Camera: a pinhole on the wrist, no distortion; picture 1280 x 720 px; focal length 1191.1 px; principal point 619.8 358.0 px. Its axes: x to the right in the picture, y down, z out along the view. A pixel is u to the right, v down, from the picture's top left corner.
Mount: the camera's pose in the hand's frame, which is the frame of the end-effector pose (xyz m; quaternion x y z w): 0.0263 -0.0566 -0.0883 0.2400 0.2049 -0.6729 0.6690
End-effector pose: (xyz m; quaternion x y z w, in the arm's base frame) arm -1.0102 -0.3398 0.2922 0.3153 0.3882 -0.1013 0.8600
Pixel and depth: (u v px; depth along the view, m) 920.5 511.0 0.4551
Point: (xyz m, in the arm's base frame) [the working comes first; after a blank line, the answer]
In the camera's frame: 0.1149 0.0585 0.4551

-1.0168 -0.7950 0.1552
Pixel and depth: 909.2 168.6 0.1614
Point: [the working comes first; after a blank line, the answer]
In the camera's frame: 0.0392 -0.0257 0.1614

-1.0820 -0.4940 0.2201
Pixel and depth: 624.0 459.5 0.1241
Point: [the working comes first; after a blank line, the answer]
In the camera's frame: 0.0004 0.0106 0.1241

-1.0375 -0.4471 0.2145
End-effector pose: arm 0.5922 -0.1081 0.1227 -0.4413 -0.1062 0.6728 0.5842
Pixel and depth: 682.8 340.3 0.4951
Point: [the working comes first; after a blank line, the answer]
In the camera's frame: 0.0262 -0.0074 0.4951

0.6403 0.1064 0.5425
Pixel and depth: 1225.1 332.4 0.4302
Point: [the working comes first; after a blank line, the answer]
In the camera's frame: 0.2186 -0.0092 0.4302

0.8404 0.0811 0.5188
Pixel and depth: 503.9 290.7 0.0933
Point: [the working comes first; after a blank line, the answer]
In the camera's frame: -0.0091 -0.0053 0.0933

0.6720 -0.0659 0.1791
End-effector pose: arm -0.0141 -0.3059 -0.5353 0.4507 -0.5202 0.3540 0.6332
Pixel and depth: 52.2 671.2 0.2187
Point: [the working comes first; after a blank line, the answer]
In the camera's frame: -0.1042 0.0575 0.2187

0.0454 -0.4858 -0.4782
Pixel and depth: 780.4 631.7 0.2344
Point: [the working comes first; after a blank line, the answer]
In the camera's frame: 0.0316 0.0539 0.2344

0.1766 -0.4618 -0.5086
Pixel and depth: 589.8 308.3 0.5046
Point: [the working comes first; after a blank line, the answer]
In the camera's frame: -0.0127 -0.0211 0.5046

0.1907 -0.7274 -0.6077
